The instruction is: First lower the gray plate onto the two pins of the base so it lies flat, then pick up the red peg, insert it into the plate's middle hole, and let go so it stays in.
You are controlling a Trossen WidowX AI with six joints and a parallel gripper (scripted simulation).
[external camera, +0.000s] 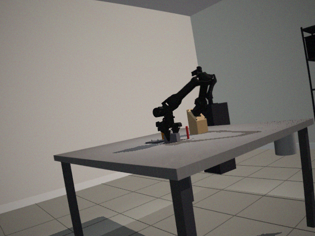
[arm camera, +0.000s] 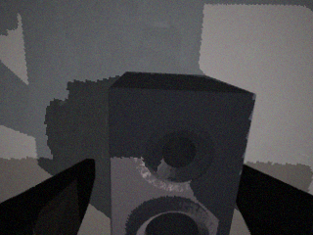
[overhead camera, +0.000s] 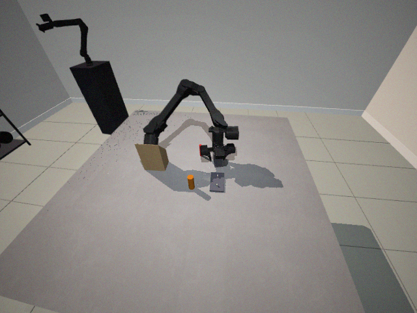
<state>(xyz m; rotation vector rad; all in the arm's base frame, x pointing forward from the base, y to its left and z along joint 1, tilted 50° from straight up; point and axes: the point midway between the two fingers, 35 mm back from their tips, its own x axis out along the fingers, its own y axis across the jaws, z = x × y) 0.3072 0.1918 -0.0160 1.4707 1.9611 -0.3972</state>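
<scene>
Right now my gripper tip is 11 cm past the red peg, 3 cm to the right of it and 3 cm below it. Also, from my gripper tip: orange cylinder 21 cm to the right, 9 cm behind, 3 cm above; gray plate 3 cm above.
</scene>
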